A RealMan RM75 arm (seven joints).
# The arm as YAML. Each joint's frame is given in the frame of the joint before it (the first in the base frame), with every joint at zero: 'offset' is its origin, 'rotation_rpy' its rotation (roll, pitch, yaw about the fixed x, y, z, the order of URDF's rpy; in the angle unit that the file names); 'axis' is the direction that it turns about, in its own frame. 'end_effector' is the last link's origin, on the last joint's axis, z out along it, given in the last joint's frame.
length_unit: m
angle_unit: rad
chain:
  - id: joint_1
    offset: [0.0, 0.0, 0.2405]
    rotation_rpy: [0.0, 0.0, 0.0]
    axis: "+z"
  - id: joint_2
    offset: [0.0, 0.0, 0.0]
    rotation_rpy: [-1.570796, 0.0, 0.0]
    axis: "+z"
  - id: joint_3
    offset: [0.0, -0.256, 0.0]
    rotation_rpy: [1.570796, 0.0, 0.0]
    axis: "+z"
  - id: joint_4
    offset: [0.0, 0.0, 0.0]
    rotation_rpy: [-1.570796, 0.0, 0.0]
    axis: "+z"
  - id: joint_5
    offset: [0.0, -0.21, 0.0]
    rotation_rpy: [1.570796, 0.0, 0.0]
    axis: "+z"
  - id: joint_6
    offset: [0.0, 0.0, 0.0]
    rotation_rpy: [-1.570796, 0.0, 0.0]
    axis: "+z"
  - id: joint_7
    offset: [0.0, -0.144, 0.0]
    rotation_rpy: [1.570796, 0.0, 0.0]
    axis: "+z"
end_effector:
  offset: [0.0, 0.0, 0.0]
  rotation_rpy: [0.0, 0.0, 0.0]
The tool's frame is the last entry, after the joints.
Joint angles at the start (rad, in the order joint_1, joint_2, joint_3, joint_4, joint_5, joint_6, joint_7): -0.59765 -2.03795 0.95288 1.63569 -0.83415 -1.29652 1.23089
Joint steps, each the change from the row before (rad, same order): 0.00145 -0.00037 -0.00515 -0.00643 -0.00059 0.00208 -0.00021; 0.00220 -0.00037 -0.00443 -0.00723 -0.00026 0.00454 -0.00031; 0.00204 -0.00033 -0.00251 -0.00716 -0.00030 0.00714 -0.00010; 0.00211 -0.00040 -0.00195 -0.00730 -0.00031 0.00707 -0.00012; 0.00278 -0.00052 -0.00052 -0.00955 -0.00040 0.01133 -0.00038; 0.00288 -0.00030 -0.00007 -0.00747 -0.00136 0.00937 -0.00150; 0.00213 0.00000 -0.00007 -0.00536 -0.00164 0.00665 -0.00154; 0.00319 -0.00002 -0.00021 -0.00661 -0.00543 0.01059 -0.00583; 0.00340 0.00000 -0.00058 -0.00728 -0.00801 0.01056 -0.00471; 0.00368 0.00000 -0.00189 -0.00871 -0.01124 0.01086 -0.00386; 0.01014 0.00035 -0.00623 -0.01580 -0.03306 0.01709 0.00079; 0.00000 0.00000 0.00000 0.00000 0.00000 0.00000 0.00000; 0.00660 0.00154 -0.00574 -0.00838 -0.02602 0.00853 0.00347
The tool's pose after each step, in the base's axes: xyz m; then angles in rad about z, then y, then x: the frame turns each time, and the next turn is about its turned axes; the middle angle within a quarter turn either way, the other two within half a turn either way. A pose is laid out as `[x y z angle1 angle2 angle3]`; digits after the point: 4 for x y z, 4 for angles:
[-0.1216 0.4045 0.1479 -0.0066 -0.0842 -2.2666]
[-0.1243 0.4051 0.1482 0.0019 -0.0902 -2.2638]
[-0.1266 0.4059 0.1483 0.0086 -0.0956 -2.2599]
[-0.1290 0.4066 0.1482 0.0152 -0.1008 -2.2566]
[-0.1317 0.4078 0.1479 0.0228 -0.1071 -2.2517]
[-0.1339 0.4086 0.1476 0.0295 -0.1137 -2.2480]
[-0.1355 0.4091 0.1475 0.0343 -0.1191 -2.2455]
[-0.1371 0.4098 0.1475 0.0409 -0.1322 -2.2412]
[-0.1388 0.4104 0.1475 0.0465 -0.1469 -2.2376]
[-0.1406 0.4111 0.1475 0.0519 -0.1647 -2.2345]
[-0.1442 0.4112 0.1480 0.0560 -0.2021 -2.2309]
[-0.1442 0.4112 0.1480 0.0560 -0.2021 -2.2309]
[-0.1461 0.4109 0.1493 0.0543 -0.2267 -2.2281]

